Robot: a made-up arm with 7 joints. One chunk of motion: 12 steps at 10 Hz.
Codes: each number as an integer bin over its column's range. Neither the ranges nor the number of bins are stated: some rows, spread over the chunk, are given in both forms.
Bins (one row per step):
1: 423 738 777 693 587 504
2: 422 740 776 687 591 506
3: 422 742 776 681 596 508
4: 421 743 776 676 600 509
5: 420 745 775 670 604 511
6: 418 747 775 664 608 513
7: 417 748 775 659 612 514
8: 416 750 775 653 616 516
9: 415 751 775 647 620 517
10: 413 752 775 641 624 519
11: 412 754 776 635 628 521
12: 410 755 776 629 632 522
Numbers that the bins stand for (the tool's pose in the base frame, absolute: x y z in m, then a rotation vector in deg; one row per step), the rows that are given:
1: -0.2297 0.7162 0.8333 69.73 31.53 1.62
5: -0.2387 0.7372 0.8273 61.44 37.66 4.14
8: -0.2508 0.7523 0.8273 55.32 41.98 5.95
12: -0.2688 0.7673 0.8303 46.67 47.75 8.11
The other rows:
2: -0.2327 0.7222 0.8303 67.57 32.97 2.34
3: -0.2327 0.7282 0.8303 65.41 34.77 3.06
4: -0.2357 0.7312 0.8303 63.60 36.22 3.42
6: -0.2447 0.7432 0.8273 59.28 39.10 4.86
7: -0.2477 0.7462 0.8273 57.48 40.54 5.23
9: -0.2538 0.7553 0.8273 53.15 43.42 6.31
10: -0.2598 0.7583 0.8273 50.99 44.86 7.03
11: -0.2628 0.7643 0.8303 48.83 46.31 7.75

